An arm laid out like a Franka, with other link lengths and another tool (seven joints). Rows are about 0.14 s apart.
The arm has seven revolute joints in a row. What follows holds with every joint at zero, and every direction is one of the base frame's.
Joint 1 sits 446.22 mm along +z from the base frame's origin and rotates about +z.
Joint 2 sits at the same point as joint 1 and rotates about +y.
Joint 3 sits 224.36 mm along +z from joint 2 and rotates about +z.
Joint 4 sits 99.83 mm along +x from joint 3 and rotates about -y.
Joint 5 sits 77.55 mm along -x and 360.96 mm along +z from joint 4 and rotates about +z.
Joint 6 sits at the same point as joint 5 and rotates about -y.
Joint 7 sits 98.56 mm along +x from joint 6 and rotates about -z.
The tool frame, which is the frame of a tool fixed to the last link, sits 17 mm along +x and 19 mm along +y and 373.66 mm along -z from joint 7; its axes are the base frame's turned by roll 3.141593, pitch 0.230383 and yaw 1.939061 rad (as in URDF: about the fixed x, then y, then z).
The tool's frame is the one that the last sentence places.
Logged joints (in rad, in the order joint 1, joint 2, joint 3, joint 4, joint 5, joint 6, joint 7), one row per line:
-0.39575, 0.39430, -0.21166, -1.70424, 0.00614, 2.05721, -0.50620
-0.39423, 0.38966, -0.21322, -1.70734, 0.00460, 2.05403, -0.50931
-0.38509, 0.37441, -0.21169, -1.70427, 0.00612, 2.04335, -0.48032
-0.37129, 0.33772, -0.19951, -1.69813, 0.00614, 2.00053, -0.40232
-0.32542, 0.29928, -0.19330, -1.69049, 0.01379, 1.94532, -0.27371
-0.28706, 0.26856, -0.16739, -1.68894, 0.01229, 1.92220, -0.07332
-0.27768, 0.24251, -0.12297, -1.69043, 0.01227, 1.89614, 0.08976
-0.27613, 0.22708, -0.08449, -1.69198, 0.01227, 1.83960, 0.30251
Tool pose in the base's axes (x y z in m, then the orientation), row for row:
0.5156, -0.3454, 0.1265, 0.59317, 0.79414, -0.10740, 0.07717
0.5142, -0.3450, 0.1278, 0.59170, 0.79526, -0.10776, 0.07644
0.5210, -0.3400, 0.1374, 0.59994, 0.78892, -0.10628, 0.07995
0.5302, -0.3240, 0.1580, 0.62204, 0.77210, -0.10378, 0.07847
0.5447, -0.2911, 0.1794, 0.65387, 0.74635, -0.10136, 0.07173
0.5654, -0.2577, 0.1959, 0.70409, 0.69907, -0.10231, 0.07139
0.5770, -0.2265, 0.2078, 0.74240, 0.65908, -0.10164, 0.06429
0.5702, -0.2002, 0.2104, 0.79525, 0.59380, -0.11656, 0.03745
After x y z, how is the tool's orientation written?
As a quaternion, x y z w.
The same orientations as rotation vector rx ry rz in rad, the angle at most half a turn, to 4 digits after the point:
1.7772, 2.3793, -0.3218
1.7735, 2.3837, -0.3230
1.7945, 2.3597, -0.3179
1.8622, 2.3115, -0.3107
1.9654, 2.2433, -0.3047
2.1167, 2.1017, -0.3076
2.2414, 1.9899, -0.3069
2.4405, 1.8223, -0.3577

